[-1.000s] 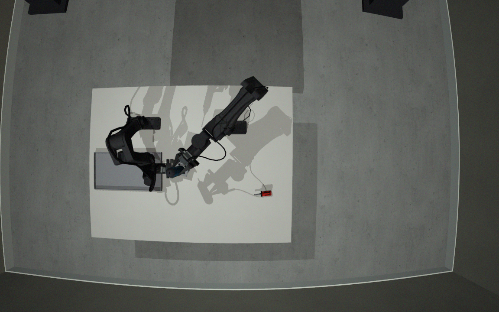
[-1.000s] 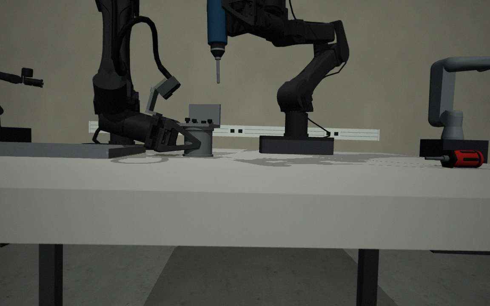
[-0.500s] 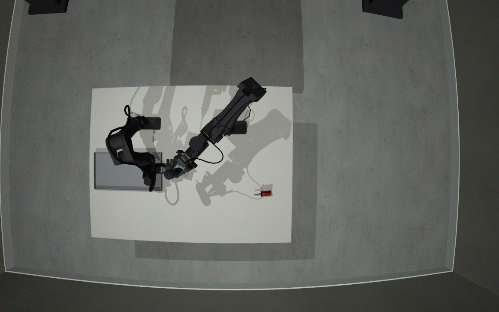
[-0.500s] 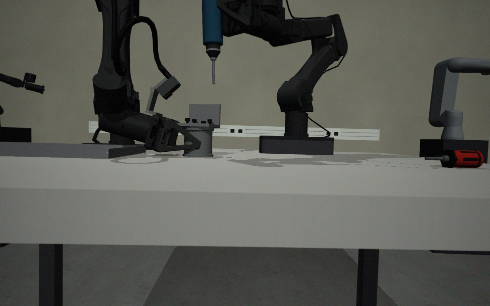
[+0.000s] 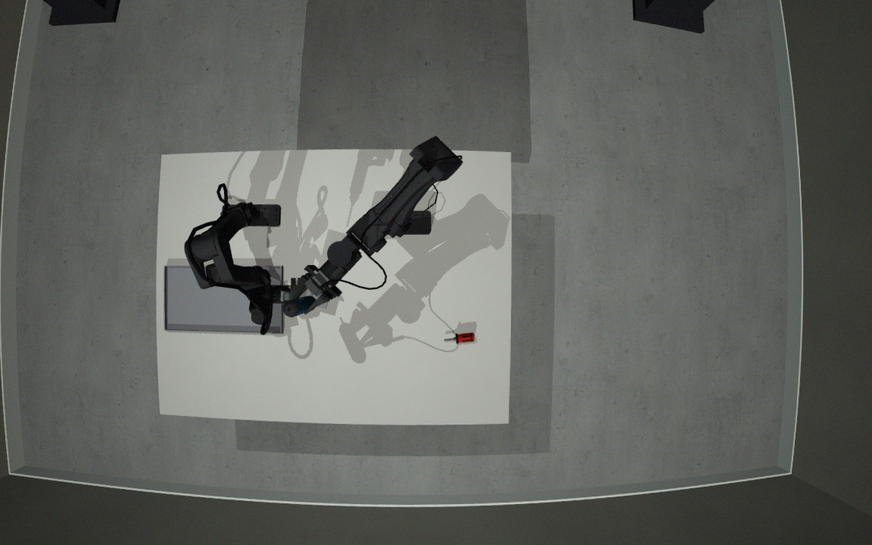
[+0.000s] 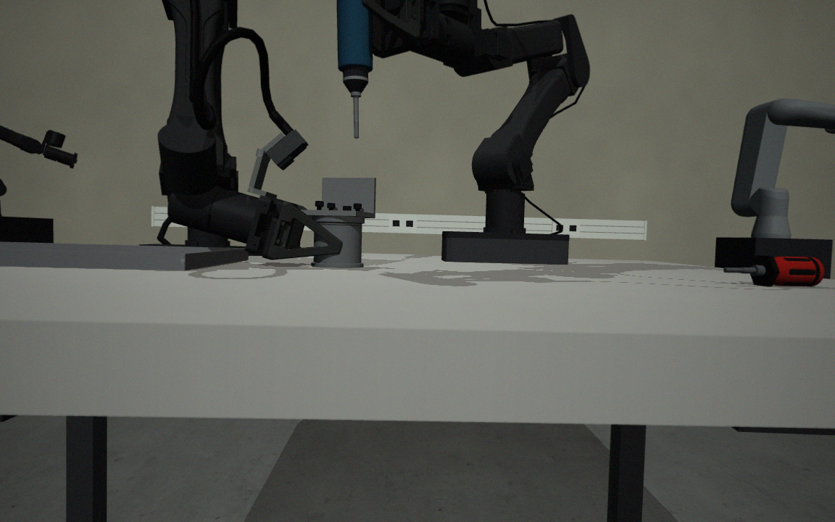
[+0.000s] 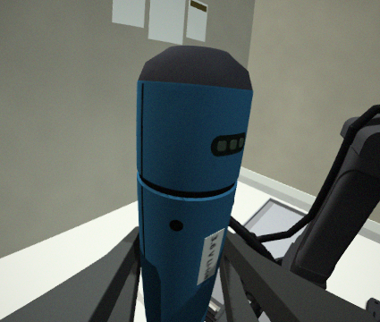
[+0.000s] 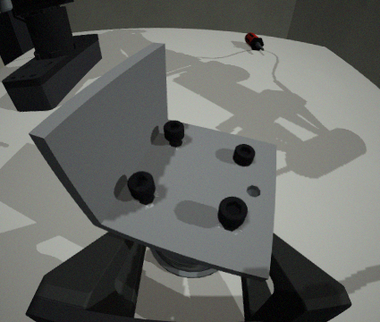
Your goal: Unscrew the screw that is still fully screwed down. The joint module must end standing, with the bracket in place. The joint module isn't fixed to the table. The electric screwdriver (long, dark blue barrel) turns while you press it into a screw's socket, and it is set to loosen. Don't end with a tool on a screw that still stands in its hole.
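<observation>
Right now the joint module is right at my right hand. Also, from my right hand: flat grey plate 34 cm to the right, 4 cm ahead, 2 cm below; grey l-shaped bracket 5 cm above; screwdriver bit 15 cm above, 2 cm to the left, 1 cm ahead.
</observation>
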